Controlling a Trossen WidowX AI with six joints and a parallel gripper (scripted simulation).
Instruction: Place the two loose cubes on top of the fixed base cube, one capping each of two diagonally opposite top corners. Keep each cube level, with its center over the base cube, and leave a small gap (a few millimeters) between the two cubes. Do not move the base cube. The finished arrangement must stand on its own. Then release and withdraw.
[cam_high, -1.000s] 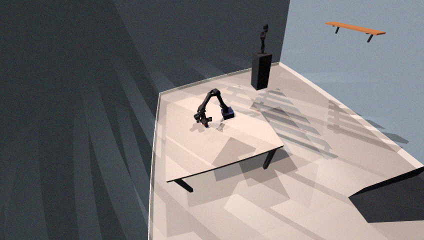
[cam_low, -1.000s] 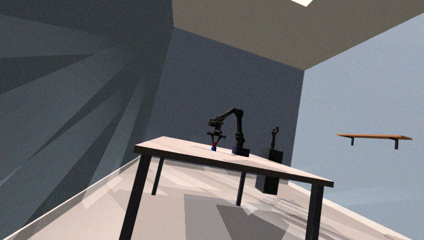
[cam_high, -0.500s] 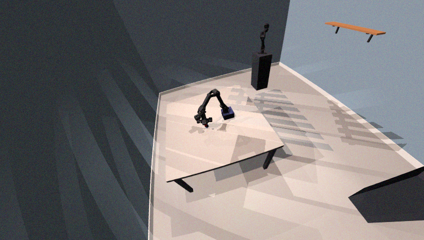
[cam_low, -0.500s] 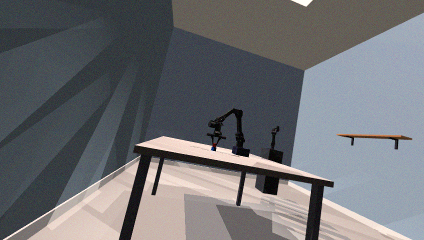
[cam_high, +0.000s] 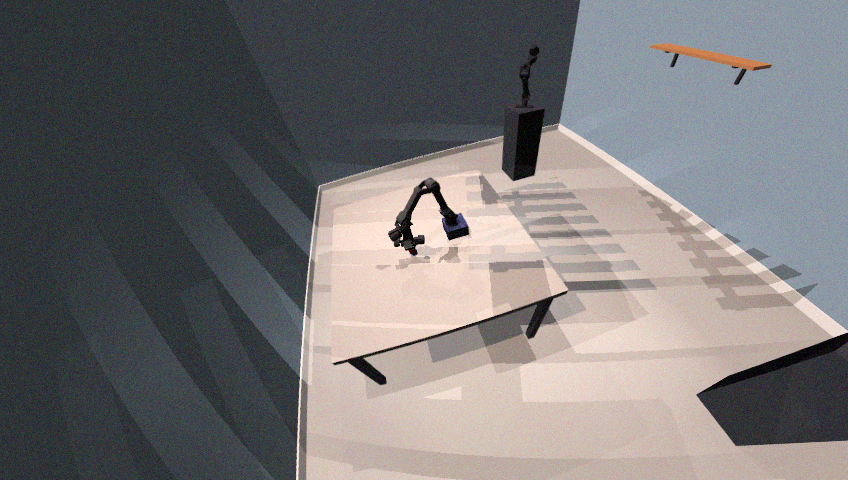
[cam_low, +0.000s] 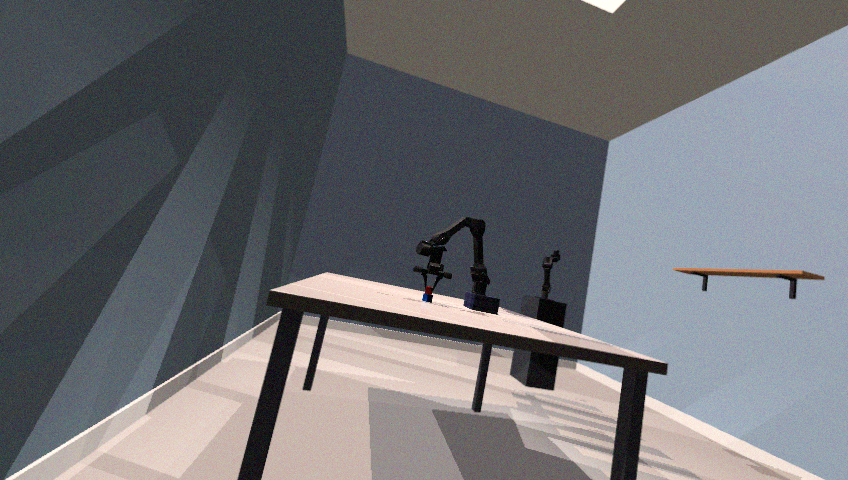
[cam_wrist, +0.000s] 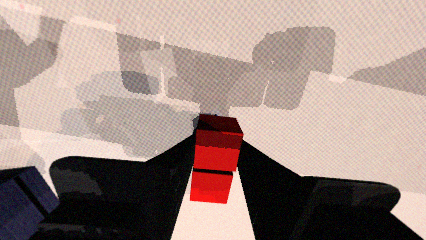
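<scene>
My gripper tip is 20 mm to the left of the blue cube and 40 mm above it.
</scene>
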